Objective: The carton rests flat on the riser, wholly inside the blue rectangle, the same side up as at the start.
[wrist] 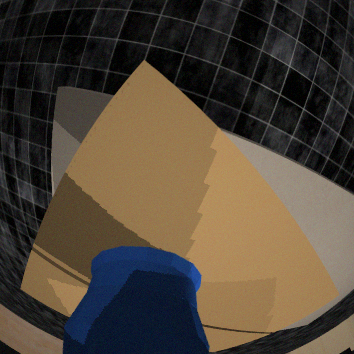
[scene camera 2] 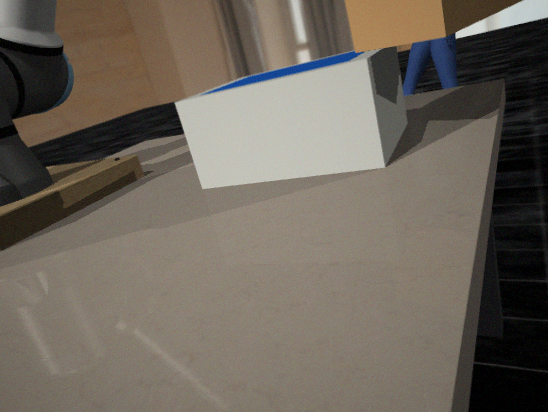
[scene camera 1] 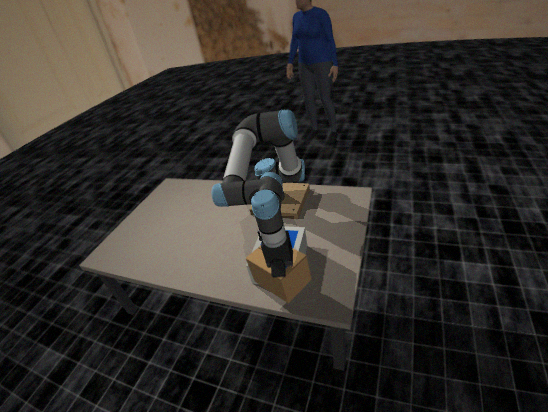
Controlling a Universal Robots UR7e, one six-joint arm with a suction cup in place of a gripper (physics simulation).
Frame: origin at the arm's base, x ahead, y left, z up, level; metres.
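Seen in the pictures: hand, tool point: (wrist: 149, 256); arm's base, link origin: (scene camera 2: 0, 197).
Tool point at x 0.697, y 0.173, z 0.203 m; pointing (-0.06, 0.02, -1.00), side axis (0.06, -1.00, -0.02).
Pixels of each thing's top centre, then the offset from my tool point to it. Level surfaces: height alone.
- orange-brown carton, top centre: (wrist: 201, 335) (scene camera 1: 275, 255) 0.045 m back, 0.029 m right, 0.015 m up
- white riser, top centre: (scene camera 2: 290, 70) (scene camera 1: 276, 245) 0.236 m back, 0.072 m right, 0.126 m down
- blue rectangle, top centre: (scene camera 2: 290, 70) (scene camera 1: 276, 245) 0.236 m back, 0.072 m right, 0.126 m down
- table, surface height: 0.246 m down
The orange-brown carton (scene camera 1: 300, 275) (scene camera 2: 395, 25) (wrist: 150, 175) hangs upright from my suction cup (scene camera 1: 278, 270) (wrist: 145, 255), which is on its top face. The white riser (scene camera 1: 302, 237) (scene camera 2: 280, 135) stands on the table, with the blue rectangle (scene camera 1: 291, 237) (scene camera 2: 285, 73) on its top. In scene camera 2 the carton's underside shows above the riser's right end, and the carton extends to the right beyond it. The carton looks turned relative to the riser. In scene camera 1 it hides much of the riser; any contact between them is unclear.
The table (scene camera 1: 175, 240) (scene camera 2: 250, 300) (wrist: 305, 185) has its front and right edges near the carton in scene camera 1. A wooden board (scene camera 1: 295, 200) (scene camera 2: 100, 182) lies at the arm's base, behind the riser. A person (scene camera 1: 315, 40) (scene camera 2: 442, 65) stands beyond the table.
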